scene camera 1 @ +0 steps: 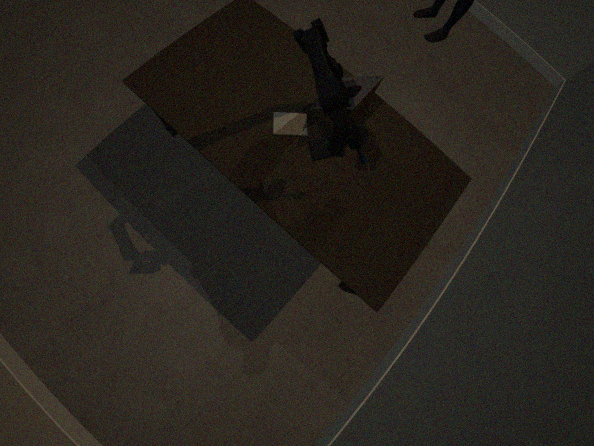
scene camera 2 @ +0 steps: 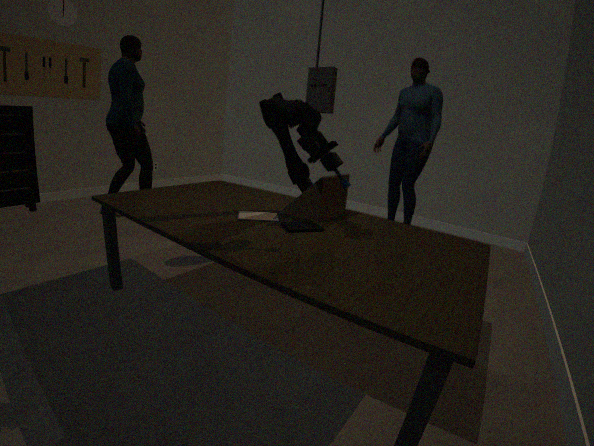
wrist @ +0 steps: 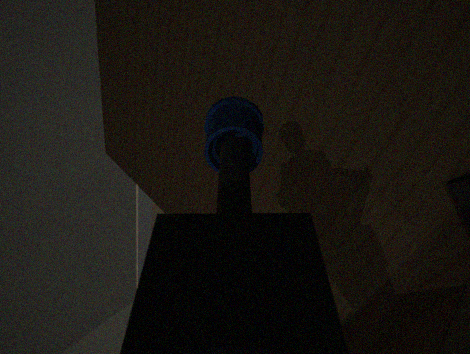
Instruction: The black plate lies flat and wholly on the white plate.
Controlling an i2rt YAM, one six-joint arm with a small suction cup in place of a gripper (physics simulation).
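Where they show: end effector, tool point: [scene camera 1: 364, 161] [scene camera 2: 347, 187] [wrist: 233, 124]; arm's base, origin of the base link: [scene camera 2: 311, 194].
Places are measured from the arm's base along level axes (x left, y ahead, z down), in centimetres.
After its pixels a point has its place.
The scene is very dark. The white plate [scene camera 1: 290, 123] {x -11.4, y 23.3, z 7.7 cm} [scene camera 2: 257, 215] {x -11.9, y 23.5, z 7.7 cm} lies flat on the brown table [scene camera 1: 384, 221] {x 50.1, y 36.7, z 8.3 cm} [scene camera 2: 406, 283] {x 51.1, y 47.5, z 8.3 cm}. The black plate [scene camera 1: 318, 152] {x 7.4, y 27.9, z 7.2 cm} [scene camera 2: 301, 226] {x 9.0, y 25.3, z 7.2 cm} lies flat on the table just beside it, apart from it and partly under the arm in the overhead view. My suction cup [scene camera 1: 362, 160] [scene camera 2: 345, 180] [wrist: 233, 130] {x 25.7, y 29.2, z -10.5 cm} is blue and bare. It hangs in the air beyond the black plate, over bare table, with nothing on it.
A brown wedge-shaped block [scene camera 2: 322, 199] {x 10.2, y 11.2, z -1.1 cm} [scene camera 1: 368, 86] {x 9.4, y -4.4, z -8.6 cm} stands by the arm's base, close under the cup. Two people [scene camera 2: 127, 111] [scene camera 2: 415, 133] stand beyond the table. A sign [scene camera 2: 322, 88] hangs from the ceiling behind the arm.
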